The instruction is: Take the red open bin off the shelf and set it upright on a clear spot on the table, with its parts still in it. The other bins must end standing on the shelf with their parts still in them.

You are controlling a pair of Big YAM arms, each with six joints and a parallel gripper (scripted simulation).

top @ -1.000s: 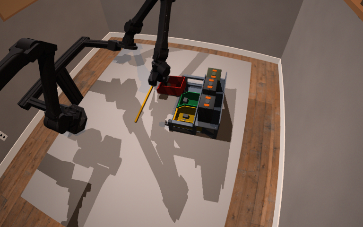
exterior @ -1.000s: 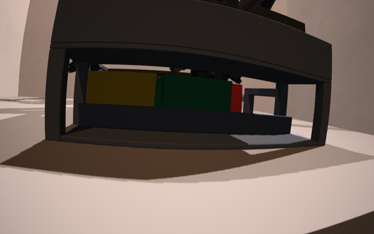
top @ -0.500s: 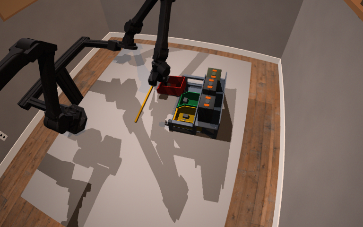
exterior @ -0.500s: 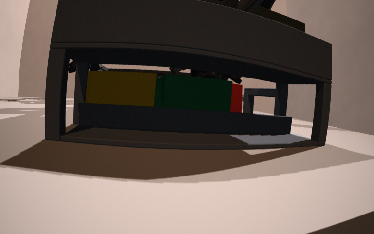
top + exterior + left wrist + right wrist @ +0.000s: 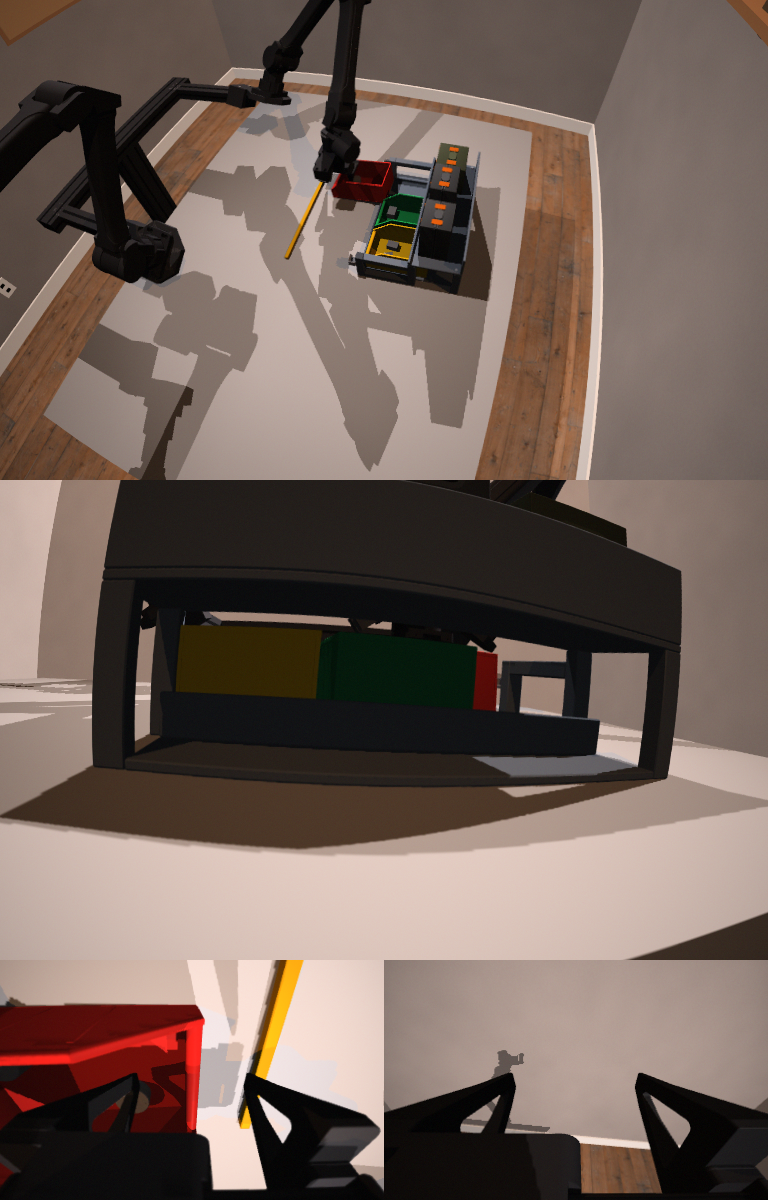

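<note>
Right now the red open bin is 8 cm ahead of my left hand and 2 cm above it. The rest, counted from my left hand: grey shelf 28 cm ahead, 10 cm to the right, 4 cm above; then green bin 25 cm ahead, 11 cm to the right, 1 cm above.
</note>
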